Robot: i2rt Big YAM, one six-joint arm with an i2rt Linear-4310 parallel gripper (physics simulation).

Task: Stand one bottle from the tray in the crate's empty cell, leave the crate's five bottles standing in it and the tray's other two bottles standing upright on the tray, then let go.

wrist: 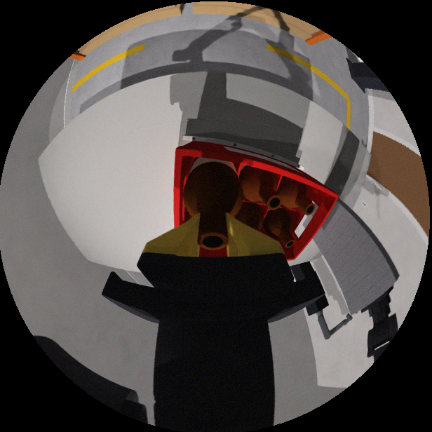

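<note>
My gripper [212,217] is shut on the neck of a brown bottle [212,187], which hangs roughly in line with the fingers, its mouth towards the camera. The bottle's wide body is seen over the left end of the red crate [177,192], inside the outline of its rim. How deep its base is cannot be told. To the right, several brown bottles stand in the crate, among them one in the back row [256,186], one by the right end [294,191] and one nearer the front [278,223]. Another is partly hidden by the held bottle and finger. The tray and its bottles cannot be made out.
The crate stands on a pale table top [115,175]. A thin grey strip runs behind the crate's back wall. A grey ribbed panel [357,255] lies to the right, with a bent grey bar and dark parts near it. Yellow lines mark the floor beyond.
</note>
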